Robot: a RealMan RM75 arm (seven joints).
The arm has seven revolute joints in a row. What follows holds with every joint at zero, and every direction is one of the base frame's. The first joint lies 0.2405 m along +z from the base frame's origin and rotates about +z. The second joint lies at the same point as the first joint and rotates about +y. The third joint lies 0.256 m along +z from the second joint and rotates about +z. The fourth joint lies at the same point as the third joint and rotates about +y. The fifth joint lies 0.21 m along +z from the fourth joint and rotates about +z. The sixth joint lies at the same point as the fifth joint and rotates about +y. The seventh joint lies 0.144 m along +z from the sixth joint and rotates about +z. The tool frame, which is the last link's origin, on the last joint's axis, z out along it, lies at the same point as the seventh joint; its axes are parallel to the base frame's.
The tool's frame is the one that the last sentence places.
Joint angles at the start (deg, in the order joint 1, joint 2, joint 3, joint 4, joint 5, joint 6, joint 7): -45.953 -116.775 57.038 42.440 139.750 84.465 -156.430
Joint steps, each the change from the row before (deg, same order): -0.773 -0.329 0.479 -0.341 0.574 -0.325 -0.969; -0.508 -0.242 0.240 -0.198 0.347 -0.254 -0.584; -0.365 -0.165 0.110 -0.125 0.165 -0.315 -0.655; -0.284 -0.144 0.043 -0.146 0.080 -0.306 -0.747; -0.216 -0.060 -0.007 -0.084 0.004 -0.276 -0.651; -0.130 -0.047 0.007 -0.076 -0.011 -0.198 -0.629; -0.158 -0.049 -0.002 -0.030 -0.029 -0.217 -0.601; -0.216 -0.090 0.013 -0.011 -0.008 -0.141 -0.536; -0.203 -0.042 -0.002 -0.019 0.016 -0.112 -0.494; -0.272 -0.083 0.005 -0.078 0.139 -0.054 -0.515
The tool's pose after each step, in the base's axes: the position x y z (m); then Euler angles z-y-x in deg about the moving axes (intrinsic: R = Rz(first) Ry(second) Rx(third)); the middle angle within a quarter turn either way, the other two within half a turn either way. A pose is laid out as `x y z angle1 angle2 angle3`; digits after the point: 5 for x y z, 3 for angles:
-0.21247 0.38203 -0.02154 75.601 -0.964 -169.833
-0.20975 0.38286 -0.02404 75.655 -0.733 -169.562
-0.20762 0.38393 -0.02563 75.919 -0.828 -169.415
-0.20594 0.38479 -0.02704 76.404 -1.014 -169.372
-0.20461 0.38585 -0.02762 76.848 -1.305 -169.356
-0.20382 0.38645 -0.02814 77.358 -1.529 -169.365
-0.20267 0.38732 -0.02854 77.779 -1.805 -169.384
-0.20098 0.38808 -0.02923 78.071 -1.968 -169.431
-0.19959 0.38887 -0.02955 78.350 -2.122 -169.436
-0.19805 0.38942 -0.03031 78.623 -2.120 -169.384

